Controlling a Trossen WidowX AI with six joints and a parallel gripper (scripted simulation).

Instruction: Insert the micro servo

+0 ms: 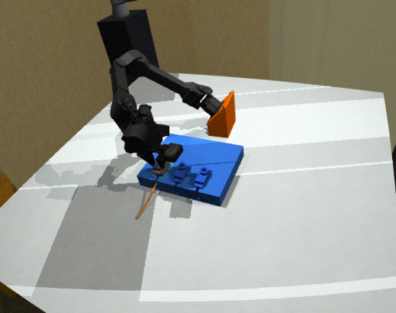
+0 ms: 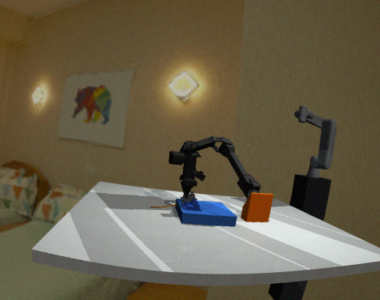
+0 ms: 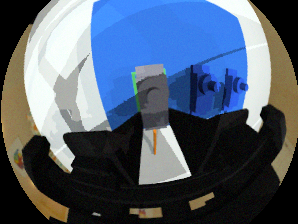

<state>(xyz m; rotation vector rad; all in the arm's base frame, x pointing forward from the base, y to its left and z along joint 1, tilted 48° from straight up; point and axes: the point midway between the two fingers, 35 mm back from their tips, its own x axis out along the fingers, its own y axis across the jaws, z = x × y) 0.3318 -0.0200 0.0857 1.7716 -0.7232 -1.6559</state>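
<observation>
My gripper tip is now 120 mm past the blue deck, 70 mm to the right of it and 50 mm above it.
</observation>
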